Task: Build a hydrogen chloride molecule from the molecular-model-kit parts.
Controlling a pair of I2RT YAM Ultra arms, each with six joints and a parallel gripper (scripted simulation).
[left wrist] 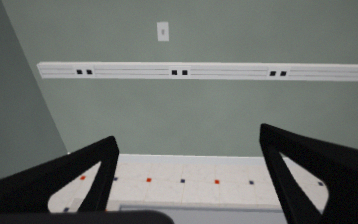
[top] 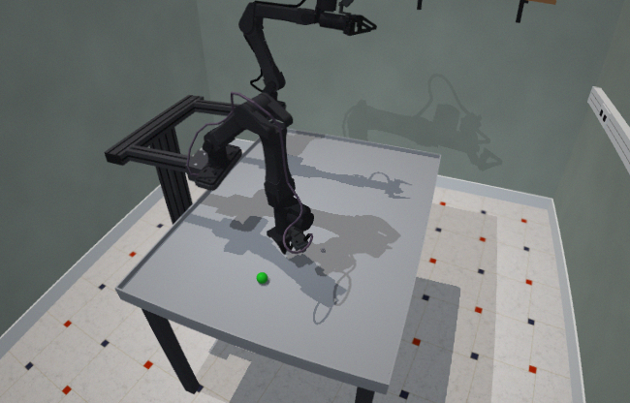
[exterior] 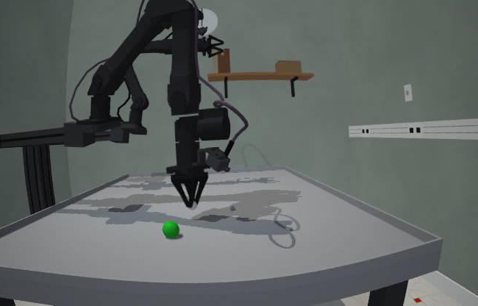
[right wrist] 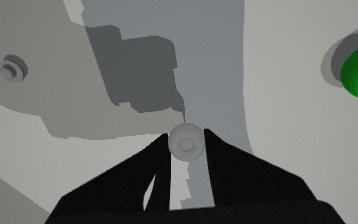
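Observation:
The green ball is 110 mm to the right of my right hand, 40 mm behind it and 30 mm below it. The rest, counted from my right hand: white ball (10 mm below); then grey peg (110 mm ahead, 70 mm to the left, 40 mm below).

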